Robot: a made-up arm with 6 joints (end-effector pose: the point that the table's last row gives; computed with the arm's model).
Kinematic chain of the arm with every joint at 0, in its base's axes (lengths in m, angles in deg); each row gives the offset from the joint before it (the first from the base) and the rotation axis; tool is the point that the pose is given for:
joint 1: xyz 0 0 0.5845 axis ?
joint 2: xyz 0.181 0 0 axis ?
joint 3: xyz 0 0 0.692 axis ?
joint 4: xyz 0 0 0.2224 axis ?
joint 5: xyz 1.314 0 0 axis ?
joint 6: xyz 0.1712 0 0 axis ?
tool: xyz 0 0 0
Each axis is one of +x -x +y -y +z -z.
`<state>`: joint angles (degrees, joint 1 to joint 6).
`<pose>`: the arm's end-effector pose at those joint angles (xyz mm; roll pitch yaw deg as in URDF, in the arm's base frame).
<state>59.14 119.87 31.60 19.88 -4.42 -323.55</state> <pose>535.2 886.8 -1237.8 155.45 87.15 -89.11</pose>
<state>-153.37 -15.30 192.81 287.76 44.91 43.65</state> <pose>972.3 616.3 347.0 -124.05 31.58 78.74</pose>
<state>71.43 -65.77 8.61 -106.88 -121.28 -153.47</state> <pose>-252.2 -311.1 2119.7 170.08 25.67 -173.72</pose>
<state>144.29 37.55 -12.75 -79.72 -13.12 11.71</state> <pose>-1414.4 969.6 131.5 84.07 50.82 164.99</pose>
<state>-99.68 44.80 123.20 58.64 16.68 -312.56</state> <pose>-80.2 -719.7 2573.2 176.06 -75.56 -20.38</pose>
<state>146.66 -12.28 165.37 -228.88 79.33 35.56</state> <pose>1029.2 -828.8 1204.2 48.27 -40.79 -111.26</pose>
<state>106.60 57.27 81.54 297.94 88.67 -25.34</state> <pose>-380.8 1806.7 1776.2 141.81 -25.88 5.62</pose>
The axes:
joint 1: +z
joint 2: +y
joint 3: -y
joint 4: -x
joint 5: -y
joint 6: -x

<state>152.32 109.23 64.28 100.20 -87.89 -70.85</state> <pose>-1646.2 1053.7 -397.4 -64.72 -5.69 71.05</pose>
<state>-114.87 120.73 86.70 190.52 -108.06 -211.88</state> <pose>-828.8 -1858.6 -157.8 3.45 -71.47 -81.76</pose>
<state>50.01 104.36 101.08 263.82 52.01 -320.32</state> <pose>1568.2 1660.9 539.2 51.54 6.89 -2.10</pose>
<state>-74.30 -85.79 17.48 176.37 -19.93 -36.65</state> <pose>-306.9 1078.0 2006.4 38.17 -56.82 107.96</pose>
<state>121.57 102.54 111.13 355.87 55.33 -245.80</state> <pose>-1142.0 1877.9 1003.8 -104.97 -63.65 113.90</pose>
